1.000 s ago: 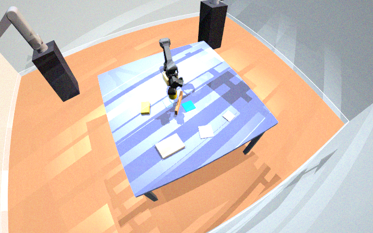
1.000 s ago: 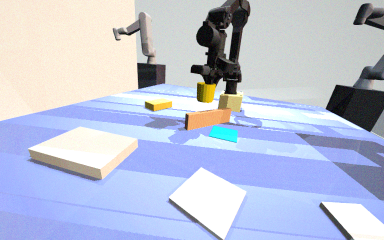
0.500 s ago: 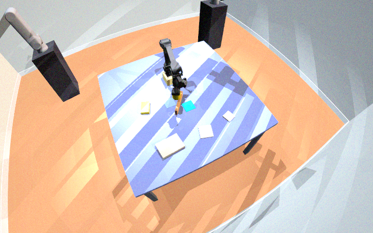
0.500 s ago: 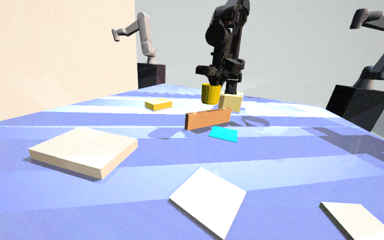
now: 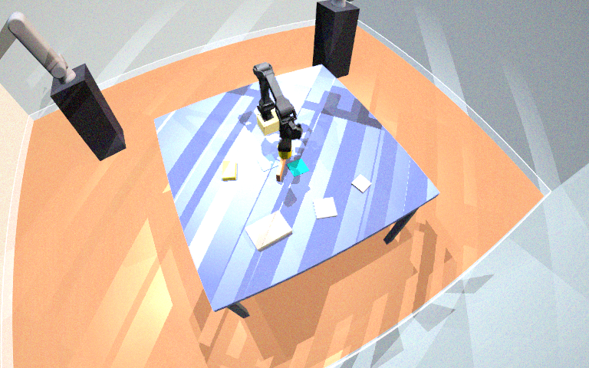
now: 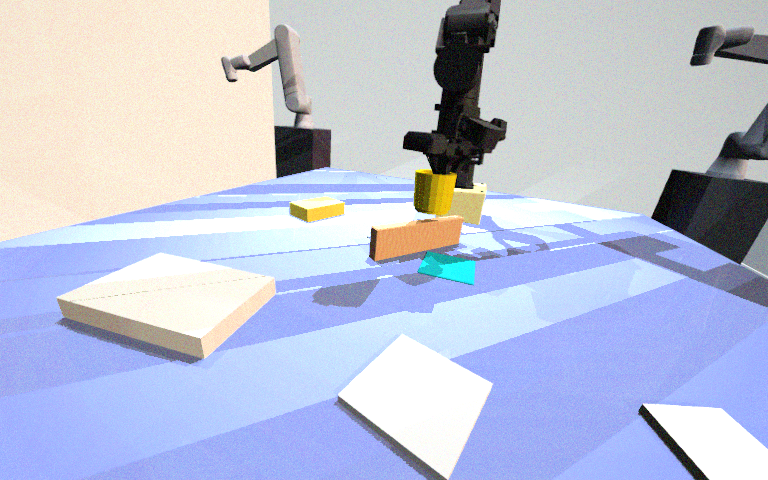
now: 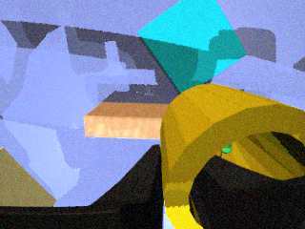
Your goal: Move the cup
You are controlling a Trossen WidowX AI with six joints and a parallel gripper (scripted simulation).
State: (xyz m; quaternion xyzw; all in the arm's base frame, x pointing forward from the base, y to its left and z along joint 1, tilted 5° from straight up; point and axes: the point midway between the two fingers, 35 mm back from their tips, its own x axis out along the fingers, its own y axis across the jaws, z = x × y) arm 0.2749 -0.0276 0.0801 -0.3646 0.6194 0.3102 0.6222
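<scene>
Now: the cyan pad 120 mm below my gripper tip, 70 mm ahead of it and 30 mm to the left of it. From my gripper tip the other things lie so: yellow cup (20 mm to the right, 20 mm ahead); then orange bar (90 mm below, 30 mm to the right, 20 mm ahead).
</scene>
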